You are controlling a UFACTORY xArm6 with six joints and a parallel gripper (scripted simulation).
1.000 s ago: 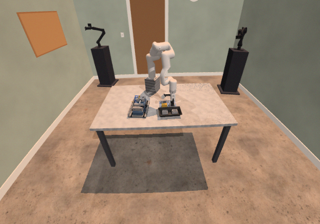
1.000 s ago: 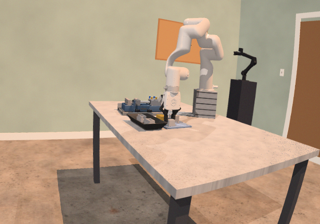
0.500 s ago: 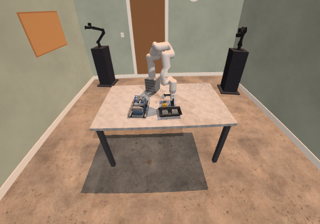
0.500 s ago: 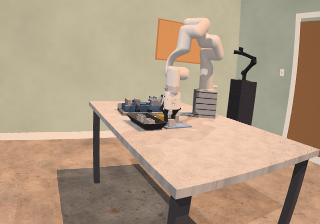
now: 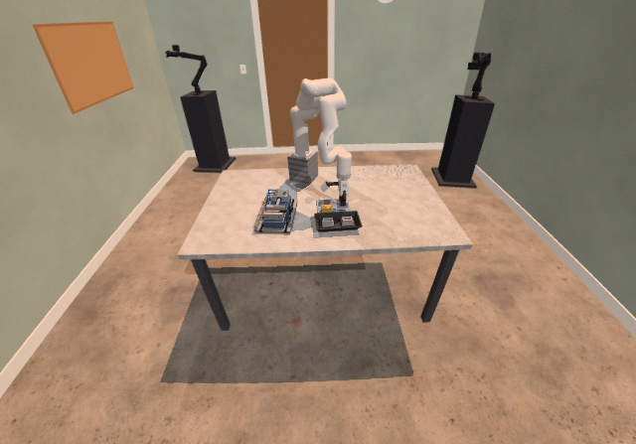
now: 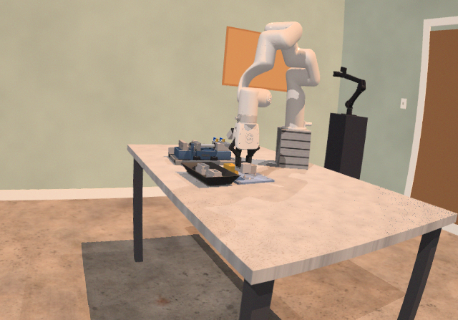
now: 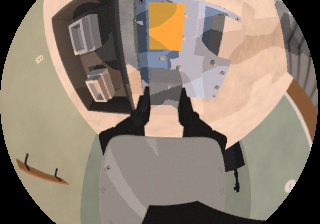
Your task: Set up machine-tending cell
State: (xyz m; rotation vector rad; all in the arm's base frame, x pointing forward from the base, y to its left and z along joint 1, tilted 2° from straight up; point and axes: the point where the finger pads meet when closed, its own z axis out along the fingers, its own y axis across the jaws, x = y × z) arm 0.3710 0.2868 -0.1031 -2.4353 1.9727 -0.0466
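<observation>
Now: the blue vise 360 mm to the right of my hand, 80 mm ahead of it and 40 mm below it. The rest, counted from my hand: brass blank: 90 mm to the right, 50 mm below, 20 mm ahead.
</observation>
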